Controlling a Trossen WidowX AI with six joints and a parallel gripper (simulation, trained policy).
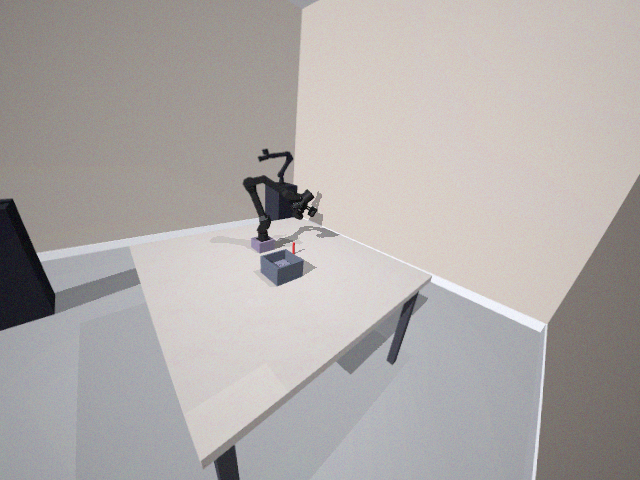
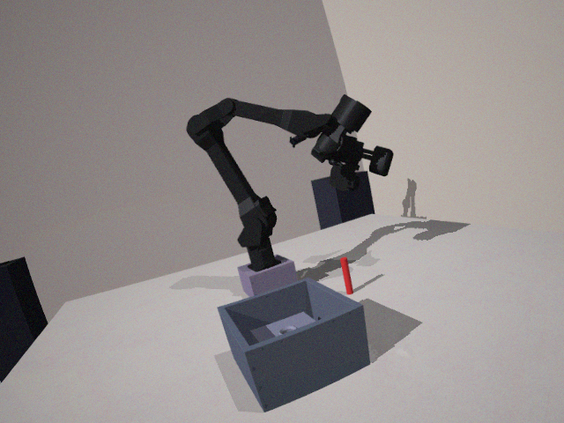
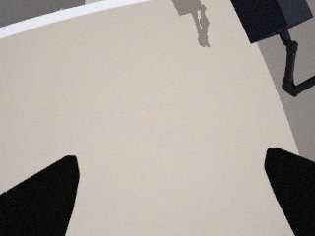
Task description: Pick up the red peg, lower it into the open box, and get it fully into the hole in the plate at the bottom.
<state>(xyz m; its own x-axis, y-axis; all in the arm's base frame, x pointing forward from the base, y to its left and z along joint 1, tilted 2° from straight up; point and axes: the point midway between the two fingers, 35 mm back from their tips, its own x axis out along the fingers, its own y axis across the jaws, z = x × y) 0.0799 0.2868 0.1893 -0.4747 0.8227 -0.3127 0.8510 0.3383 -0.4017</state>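
My gripper tip is 12 cm short of the red peg, 20 cm to the left of it and 21 cm above it. The rest, counted from my gripper tip: plate: 26 cm ahead, 41 cm to the right, 21 cm below; then blue-grey box: 26 cm ahead, 41 cm to the right, 23 cm below.
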